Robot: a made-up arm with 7 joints.
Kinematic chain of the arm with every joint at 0, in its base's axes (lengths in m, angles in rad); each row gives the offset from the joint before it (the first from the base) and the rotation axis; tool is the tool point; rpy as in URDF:
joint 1: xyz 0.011 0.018 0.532 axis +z
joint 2: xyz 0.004 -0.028 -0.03 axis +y
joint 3: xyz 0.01 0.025 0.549 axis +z
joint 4: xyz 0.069 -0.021 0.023 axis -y
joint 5: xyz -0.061 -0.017 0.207 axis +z
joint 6: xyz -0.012 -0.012 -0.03 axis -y
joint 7: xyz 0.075 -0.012 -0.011 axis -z
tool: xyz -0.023 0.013 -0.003 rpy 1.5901 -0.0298 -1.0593
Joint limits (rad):
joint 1: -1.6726..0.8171
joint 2: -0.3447..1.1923
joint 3: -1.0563..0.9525
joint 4: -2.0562..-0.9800
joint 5: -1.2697..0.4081
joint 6: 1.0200..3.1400
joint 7: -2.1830..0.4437
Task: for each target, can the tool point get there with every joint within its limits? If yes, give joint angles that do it. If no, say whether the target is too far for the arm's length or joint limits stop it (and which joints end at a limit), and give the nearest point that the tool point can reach.
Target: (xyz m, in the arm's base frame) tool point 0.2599 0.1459 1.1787
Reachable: yes | joints -0.0655 -0.0447 0.5865 -1.6025 -1.1045 2.3096 -0.6264
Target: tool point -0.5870 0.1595 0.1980
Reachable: no: joint limits stop it (at a limit: joint 1, joint 2, joint 4, joint 5, joint 7) | nearest point -0.3205 -0.4376 0.5631 | short by 0.749 m
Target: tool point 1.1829 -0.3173 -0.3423
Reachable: no: too far | nearest point 0.7051 -0.1806 0.4036 | short by 0.896 m
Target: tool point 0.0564 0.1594 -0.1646
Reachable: no: joint limits stop it (at a limit: joint 1, joint 2, joint 4, joint 5, joint 7) | nearest point 0.3738 0.4452 0.3853 | short by 0.696 m
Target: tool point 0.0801 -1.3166 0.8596
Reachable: no: too far | nearest point 0.0535 -0.8024 0.7214 | short by 0.533 m
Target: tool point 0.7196 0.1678 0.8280
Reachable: yes | joints 0.4519 0.8764 -0.6738 -1.3870 -0.8934 2.7618 -1.5330
